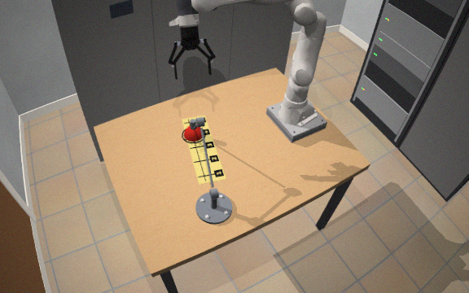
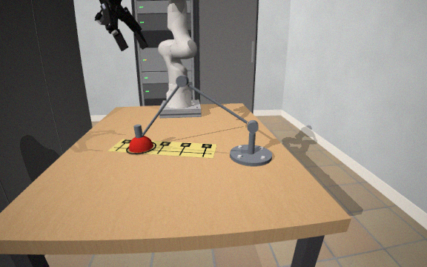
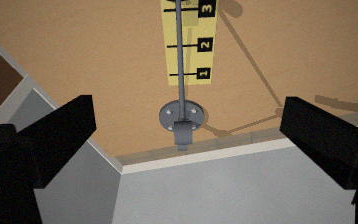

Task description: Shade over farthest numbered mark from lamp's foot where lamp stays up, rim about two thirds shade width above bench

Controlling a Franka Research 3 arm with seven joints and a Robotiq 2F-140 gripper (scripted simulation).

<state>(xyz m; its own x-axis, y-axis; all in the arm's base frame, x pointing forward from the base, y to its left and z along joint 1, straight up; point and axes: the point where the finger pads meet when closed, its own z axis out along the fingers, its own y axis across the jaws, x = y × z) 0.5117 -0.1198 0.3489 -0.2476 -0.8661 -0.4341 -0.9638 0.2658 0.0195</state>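
Right now my hand is 40 cm above the yellow numbered strip, 7 cm to the right of it and 1 cm past it. From my hand the other things lie so: grey round foot (42 cm to the left, 37 cm below, 10 cm ahead).
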